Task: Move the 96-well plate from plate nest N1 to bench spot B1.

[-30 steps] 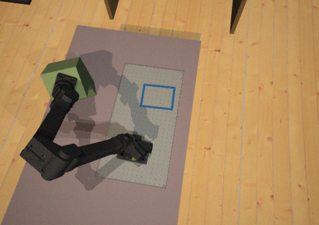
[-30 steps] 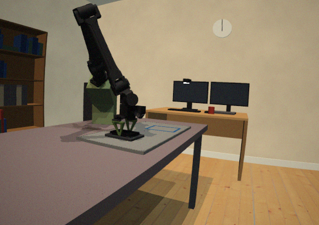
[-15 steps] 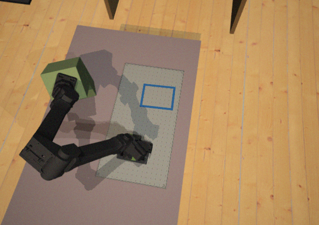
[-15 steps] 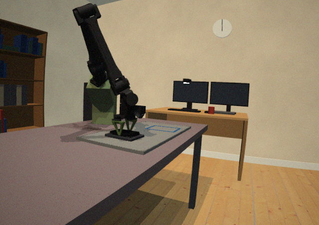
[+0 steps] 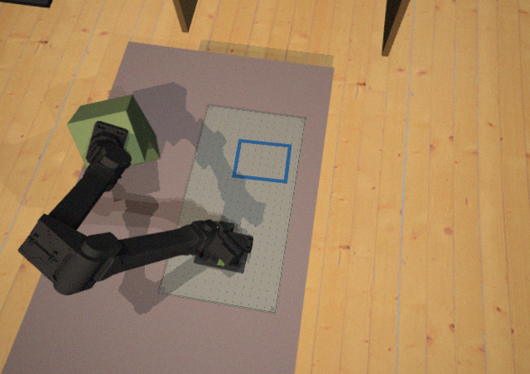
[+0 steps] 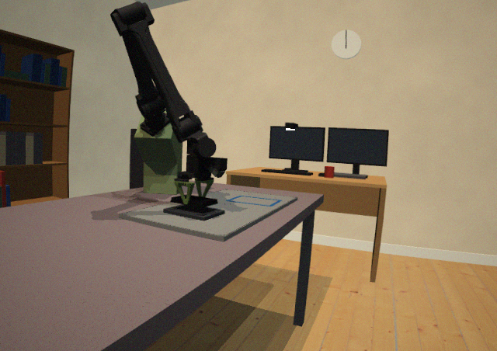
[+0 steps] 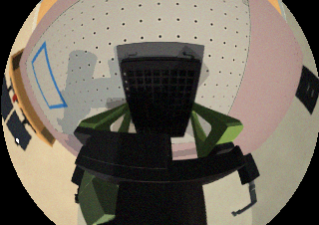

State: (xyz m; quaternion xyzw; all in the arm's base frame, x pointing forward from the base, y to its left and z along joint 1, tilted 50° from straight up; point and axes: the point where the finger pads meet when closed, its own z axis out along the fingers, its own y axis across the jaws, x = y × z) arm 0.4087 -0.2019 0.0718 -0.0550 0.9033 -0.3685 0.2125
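Now: the dark plate nest N1 40 mm below my hand. The rest, counted from my hand: black 96-well plate (right at my hand).
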